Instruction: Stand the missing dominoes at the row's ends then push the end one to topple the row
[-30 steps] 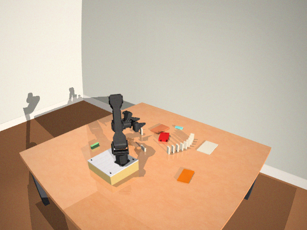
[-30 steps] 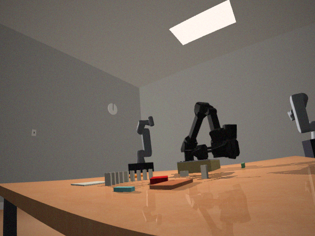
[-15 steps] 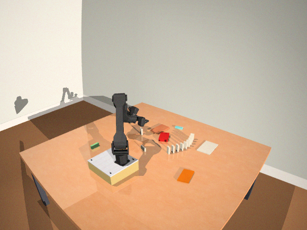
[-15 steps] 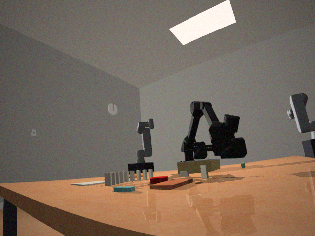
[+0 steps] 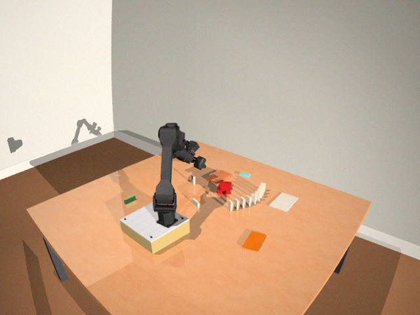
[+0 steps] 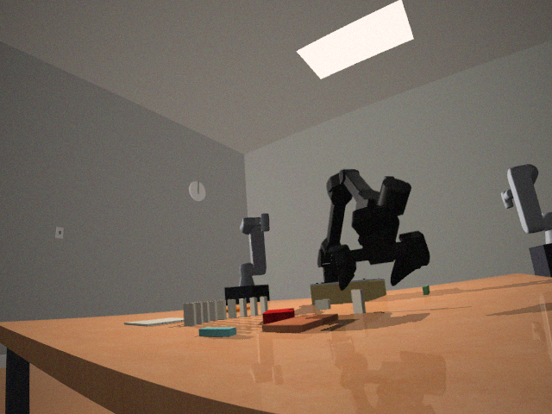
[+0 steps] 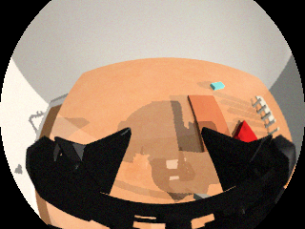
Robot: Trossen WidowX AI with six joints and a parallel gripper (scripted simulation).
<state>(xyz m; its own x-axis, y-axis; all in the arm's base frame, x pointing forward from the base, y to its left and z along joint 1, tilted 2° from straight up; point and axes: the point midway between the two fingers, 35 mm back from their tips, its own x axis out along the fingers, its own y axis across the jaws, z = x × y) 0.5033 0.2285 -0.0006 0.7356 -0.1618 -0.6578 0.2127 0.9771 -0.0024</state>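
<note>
Now: gripper tip 110 mm to the left of the brown slab, 50 mm above it and 20 mm short of it. Also, from my gripper tip: cyan block 210 mm to the right, 120 mm ahead, 50 mm below; red block 200 mm to the right, 70 mm behind, 50 mm below; green block 450 mm behind, 90 mm to the left, 40 mm below.
</note>
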